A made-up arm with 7 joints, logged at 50 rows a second.
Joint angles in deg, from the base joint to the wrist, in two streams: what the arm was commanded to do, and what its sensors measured. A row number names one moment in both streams.
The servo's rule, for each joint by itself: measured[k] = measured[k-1] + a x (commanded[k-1-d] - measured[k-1]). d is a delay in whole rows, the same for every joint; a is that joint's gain. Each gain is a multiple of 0.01, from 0.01 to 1. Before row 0 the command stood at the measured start. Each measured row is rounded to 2 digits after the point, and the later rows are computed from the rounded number. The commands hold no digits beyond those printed.
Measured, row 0: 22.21, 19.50, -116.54, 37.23, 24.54, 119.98, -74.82
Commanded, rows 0 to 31: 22.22, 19.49, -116.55, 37.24, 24.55, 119.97, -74.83; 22.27, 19.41, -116.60, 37.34, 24.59, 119.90, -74.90; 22.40, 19.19, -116.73, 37.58, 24.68, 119.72, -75.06; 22.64, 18.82, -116.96, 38.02, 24.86, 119.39, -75.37; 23.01, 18.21, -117.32, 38.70, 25.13, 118.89, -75.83; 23.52, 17.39, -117.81, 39.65, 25.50, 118.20, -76.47; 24.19, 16.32, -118.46, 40.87, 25.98, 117.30, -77.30; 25.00, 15.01, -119.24, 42.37, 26.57, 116.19, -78.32; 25.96, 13.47, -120.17, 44.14, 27.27, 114.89, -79.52; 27.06, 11.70, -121.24, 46.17, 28.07, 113.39, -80.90; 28.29, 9.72, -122.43, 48.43, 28.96, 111.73, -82.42; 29.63, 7.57, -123.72, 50.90, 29.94, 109.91, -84.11; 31.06, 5.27, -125.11, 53.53, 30.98, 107.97, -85.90; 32.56, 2.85, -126.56, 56.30, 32.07, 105.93, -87.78; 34.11, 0.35, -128.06, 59.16, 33.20, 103.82, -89.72; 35.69, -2.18, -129.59, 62.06, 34.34, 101.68, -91.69; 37.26, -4.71, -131.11, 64.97, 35.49, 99.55, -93.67; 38.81, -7.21, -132.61, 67.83, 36.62, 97.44, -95.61; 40.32, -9.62, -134.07, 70.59, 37.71, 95.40, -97.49; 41.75, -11.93, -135.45, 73.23, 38.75, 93.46, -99.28; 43.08, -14.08, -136.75, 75.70, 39.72, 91.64, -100.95; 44.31, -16.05, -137.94, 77.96, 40.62, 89.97, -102.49; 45.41, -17.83, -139.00, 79.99, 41.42, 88.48, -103.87; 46.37, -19.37, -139.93, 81.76, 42.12, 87.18, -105.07; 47.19, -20.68, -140.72, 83.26, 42.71, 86.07, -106.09; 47.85, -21.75, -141.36, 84.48, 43.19, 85.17, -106.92; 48.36, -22.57, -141.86, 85.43, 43.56, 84.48, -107.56; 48.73, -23.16, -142.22, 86.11, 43.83, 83.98, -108.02; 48.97, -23.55, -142.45, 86.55, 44.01, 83.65, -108.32; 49.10, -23.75, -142.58, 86.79, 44.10, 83.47, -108.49; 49.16, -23.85, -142.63, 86.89, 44.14, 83.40, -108.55; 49.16, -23.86, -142.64, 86.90, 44.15, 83.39, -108.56
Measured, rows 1 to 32: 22.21, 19.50, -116.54, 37.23, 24.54, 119.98, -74.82; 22.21, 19.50, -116.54, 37.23, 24.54, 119.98, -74.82; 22.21, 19.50, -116.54, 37.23, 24.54, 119.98, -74.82; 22.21, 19.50, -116.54, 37.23, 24.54, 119.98, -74.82; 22.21, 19.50, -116.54, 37.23, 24.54, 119.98, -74.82; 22.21, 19.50, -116.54, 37.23, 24.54, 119.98, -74.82; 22.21, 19.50, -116.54, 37.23, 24.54, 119.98, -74.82; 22.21, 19.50, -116.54, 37.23, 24.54, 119.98, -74.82; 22.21, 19.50, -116.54, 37.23, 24.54, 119.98, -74.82; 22.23, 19.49, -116.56, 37.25, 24.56, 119.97, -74.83; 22.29, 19.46, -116.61, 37.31, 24.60, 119.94, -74.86; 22.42, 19.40, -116.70, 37.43, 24.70, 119.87, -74.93; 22.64, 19.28, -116.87, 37.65, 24.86, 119.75, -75.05; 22.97, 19.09, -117.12, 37.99, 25.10, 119.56, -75.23; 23.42, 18.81, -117.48, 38.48, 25.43, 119.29, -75.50; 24.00, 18.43, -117.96, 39.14, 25.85, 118.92, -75.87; 24.73, 17.93, -118.56, 39.99, 26.38, 118.44, -76.34; 25.59, 17.31, -119.28, 41.04, 27.01, 117.83, -76.93; 26.59, 16.55, -120.13, 42.30, 27.73, 117.10, -77.64; 27.71, 15.65, -121.10, 43.76, 28.55, 116.24, -78.48; 28.95, 14.61, -122.18, 45.42, 29.45, 115.25, -79.44; 30.29, 13.43, -123.36, 47.27, 30.42, 114.13, -80.52; 31.70, 12.12, -124.63, 49.29, 31.45, 112.89, -81.72; 33.18, 10.69, -125.97, 51.46, 32.52, 111.54, -83.02; 34.69, 9.15, -127.36, 53.76, 33.62, 110.10, -84.40; 36.21, 7.51, -128.78, 56.15, 34.73, 108.58, -85.86; 37.73, 5.80, -130.21, 58.60, 35.83, 107.00, -87.37; 39.22, 4.03, -131.62, 61.09, 36.91, 105.38, -88.92; 40.65, 2.22, -133.01, 63.57, 37.95, 103.73, -90.48; 42.00, 0.39, -134.34, 66.02, 38.94, 102.08, -92.04; 43.26, -1.43, -135.60, 68.39, 39.86, 100.45, -93.58; 44.41, -3.22, -136.77, 70.66, 40.70, 98.86, -95.07
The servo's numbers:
d 8
a 0.37 0.10 0.27 0.17 0.37 0.12 0.13

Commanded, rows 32 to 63: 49.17, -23.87, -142.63, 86.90, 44.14, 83.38, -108.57; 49.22, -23.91, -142.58, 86.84, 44.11, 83.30, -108.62; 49.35, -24.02, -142.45, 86.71, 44.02, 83.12, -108.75; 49.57, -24.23, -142.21, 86.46, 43.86, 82.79, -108.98; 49.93, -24.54, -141.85, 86.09, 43.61, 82.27, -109.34; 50.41, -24.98, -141.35, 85.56, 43.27, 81.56, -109.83; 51.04, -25.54, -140.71, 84.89, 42.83, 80.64, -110.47; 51.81, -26.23, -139.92, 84.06, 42.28, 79.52, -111.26; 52.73, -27.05, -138.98, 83.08, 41.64, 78.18, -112.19; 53.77, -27.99, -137.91, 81.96, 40.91, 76.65, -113.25; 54.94, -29.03, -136.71, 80.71, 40.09, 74.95, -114.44; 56.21, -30.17, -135.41, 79.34, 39.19, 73.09, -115.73; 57.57, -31.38, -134.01, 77.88, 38.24, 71.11, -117.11; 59.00, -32.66, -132.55, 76.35, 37.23, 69.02, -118.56; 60.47, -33.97, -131.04, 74.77, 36.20, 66.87, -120.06; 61.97, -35.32, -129.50, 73.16, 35.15, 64.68, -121.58; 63.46, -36.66, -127.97, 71.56, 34.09, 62.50, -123.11; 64.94, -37.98, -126.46, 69.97, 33.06, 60.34, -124.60; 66.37, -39.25, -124.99, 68.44, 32.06, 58.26, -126.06; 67.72, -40.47, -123.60, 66.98, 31.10, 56.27, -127.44; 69.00, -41.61, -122.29, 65.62, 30.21, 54.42, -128.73; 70.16, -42.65, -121.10, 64.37, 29.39, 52.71, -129.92; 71.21, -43.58, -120.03, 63.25, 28.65, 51.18, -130.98; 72.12, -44.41, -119.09, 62.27, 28.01, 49.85, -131.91; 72.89, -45.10, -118.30, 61.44, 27.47, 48.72, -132.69; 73.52, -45.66, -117.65, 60.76, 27.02, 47.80, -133.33; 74.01, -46.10, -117.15, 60.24, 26.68, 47.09, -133.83; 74.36, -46.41, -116.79, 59.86, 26.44, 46.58, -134.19; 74.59, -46.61, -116.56, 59.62, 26.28, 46.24, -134.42; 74.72, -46.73, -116.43, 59.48, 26.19, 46.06, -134.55; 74.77, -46.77, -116.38, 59.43, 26.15, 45.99, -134.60; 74.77, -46.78, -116.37, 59.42, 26.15, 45.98, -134.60
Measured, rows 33 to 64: 45.44, -4.97, -137.84, 72.80, 41.44, 97.33, -96.50; 46.33, -6.65, -138.79, 74.79, 42.09, 95.87, -97.85; 47.08, -8.24, -139.62, 76.60, 42.63, 94.50, -99.11; 47.69, -9.73, -140.32, 78.22, 43.07, 93.24, -100.27; 48.16, -11.11, -140.90, 79.64, 43.42, 92.09, -101.32; 48.51, -12.37, -141.35, 80.86, 43.67, 91.06, -102.25; 48.75, -13.52, -141.70, 81.89, 43.84, 90.14, -103.07; 48.90, -14.55, -141.95, 82.74, 43.95, 89.33, -103.78; 49.00, -15.48, -142.13, 83.45, 44.02, 88.62, -104.40; 49.08, -16.32, -142.25, 84.03, 44.05, 87.98, -104.95; 49.18, -17.09, -142.30, 84.49, 44.04, 87.40, -105.44; 49.32, -17.80, -142.28, 84.82, 43.97, 86.85, -105.90; 49.55, -18.47, -142.16, 85.04, 43.84, 86.30, -106.35; 49.87, -19.12, -141.94, 85.13, 43.63, 85.73, -106.80; 50.30, -19.76, -141.61, 85.09, 43.33, 85.12, -107.28; 50.86, -20.41, -141.15, 84.91, 42.94, 84.45, -107.80; 51.55, -21.07, -140.56, 84.60, 42.46, 83.70, -108.37; 52.37, -21.76, -139.84, 84.15, 41.89, 82.85, -109.00; 53.32, -22.49, -138.99, 83.57, 41.22, 81.90, -109.71; 54.39, -23.26, -138.02, 82.85, 40.47, 80.84, -110.49; 55.57, -24.07, -136.94, 82.01, 39.64, 79.67, -111.35; 56.84, -24.93, -135.75, 81.05, 38.75, 78.39, -112.29; 58.18, -25.83, -134.48, 79.98, 37.81, 77.01, -113.30; 59.58, -26.78, -133.14, 78.82, 36.83, 75.53, -114.38; 61.02, -27.77, -131.74, 77.59, 35.82, 73.97, -115.51; 62.47, -28.79, -130.31, 76.29, 34.80, 72.33, -116.69; 63.91, -29.84, -128.87, 74.96, 33.79, 70.64, -117.91; 65.32, -30.90, -127.45, 73.60, 32.79, 68.92, -119.15; 66.68, -31.97, -126.06, 72.24, 31.84, 67.18, -120.40; 67.97, -33.04, -124.72, 70.90, 30.93, 65.44, -121.64; 69.17, -34.09, -123.45, 69.60, 30.09, 63.73, -122.85; 70.26, -35.12, -122.27, 68.35, 29.32, 62.06, -124.03
